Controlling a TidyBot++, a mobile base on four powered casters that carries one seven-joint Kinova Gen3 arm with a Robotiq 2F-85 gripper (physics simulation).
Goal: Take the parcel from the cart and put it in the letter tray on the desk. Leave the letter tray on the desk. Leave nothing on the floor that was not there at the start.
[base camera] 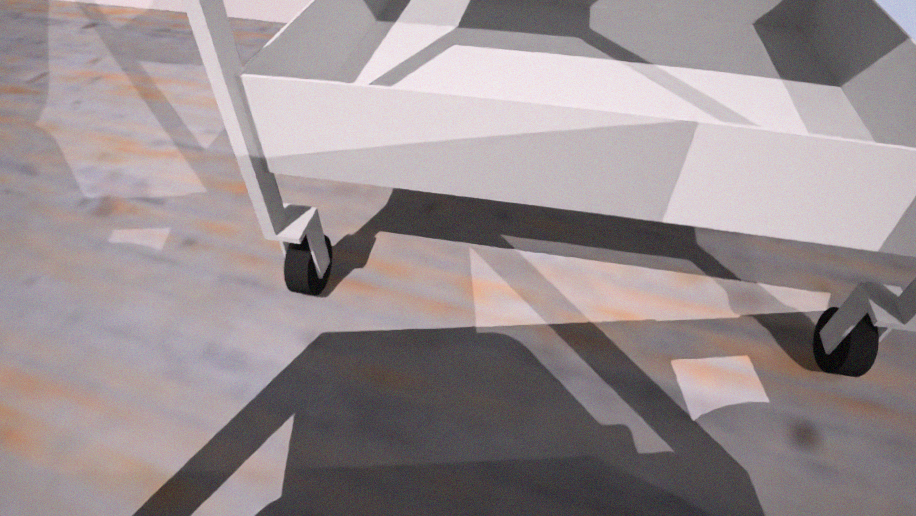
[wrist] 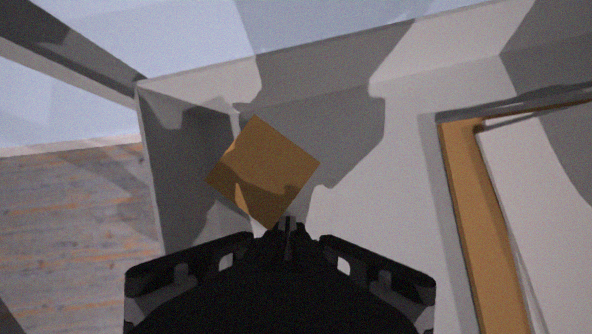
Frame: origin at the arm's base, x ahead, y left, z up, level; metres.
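Seen in the pictures: gripper, fingertip midpoint: (wrist: 287, 227).
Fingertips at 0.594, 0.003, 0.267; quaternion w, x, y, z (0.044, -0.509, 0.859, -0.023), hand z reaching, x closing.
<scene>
Offsets run from my fingertips to a thing's middle, as dx, dy, dz. "*": to the spot under its first point. Level surfaces: height alone.
The parcel, a small brown box {+0.047, -0.010, +0.027} (wrist: 265, 165), lies in the cart (base camera: 461, 144) (wrist: 172, 165) near a corner. In the wrist view it is turned like a diamond, with its near corner right at my fingertips. My gripper (wrist: 287, 227) is shut with its fingertips together and nothing between them. The tips overlap the edge of the box in the view; whether they touch it I cannot tell. The parcel does not show in the base view, where the cart's long light grey side wall crosses the upper part. The desk and the letter tray do not show.
In the wrist view, a larger brown item {-0.110, -0.198, +0.007} (wrist: 477, 210) with a white panel {* -0.050, -0.189, +0.015} (wrist: 535, 185) lies in the cart to the right of the parcel. The cart's upright post {* -0.206, +0.120, -0.489} (base camera: 227, 121) and black casters (base camera: 306, 266) (base camera: 846, 342) stand on the wood-patterned floor {dz -0.663} (base camera: 96, 307) (wrist: 75, 215).
</scene>
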